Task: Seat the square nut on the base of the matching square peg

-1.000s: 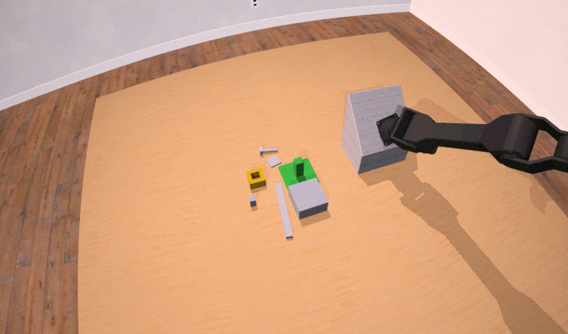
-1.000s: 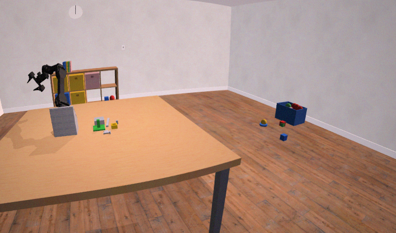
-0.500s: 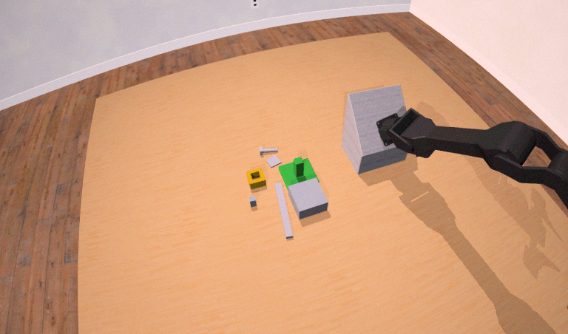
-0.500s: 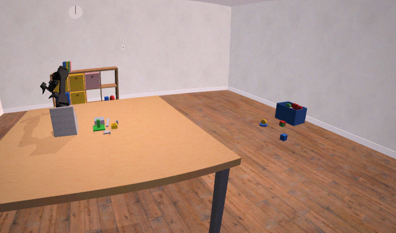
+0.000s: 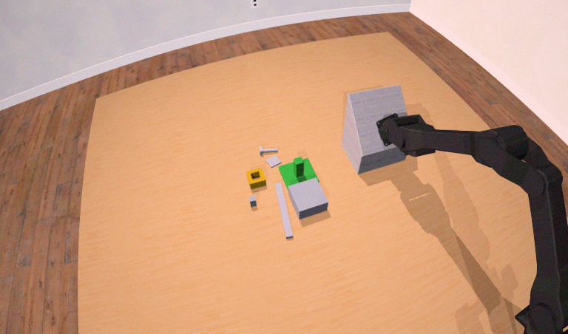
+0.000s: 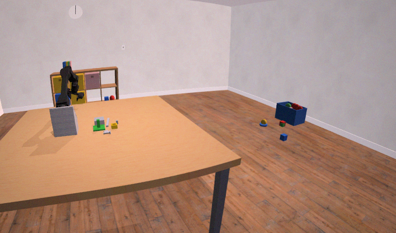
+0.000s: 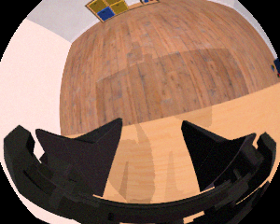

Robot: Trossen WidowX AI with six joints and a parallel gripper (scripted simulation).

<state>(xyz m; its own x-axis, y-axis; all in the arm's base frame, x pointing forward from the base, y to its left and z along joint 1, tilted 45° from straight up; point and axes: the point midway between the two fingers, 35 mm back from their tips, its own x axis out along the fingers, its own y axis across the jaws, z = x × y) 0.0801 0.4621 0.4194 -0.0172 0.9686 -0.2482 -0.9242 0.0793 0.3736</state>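
My hand is 640 mm to the left of the small grey cube, 290 mm short of it and 60 mm above it. The rest, counted from my hand: grey block 590 mm to the right, 170 mm ahead, 60 mm below; then flat grey plate 740 mm to the right, 190 mm ahead, 70 mm below; then long grey bar 590 mm to the right, 230 mm ahead, 70 mm below.
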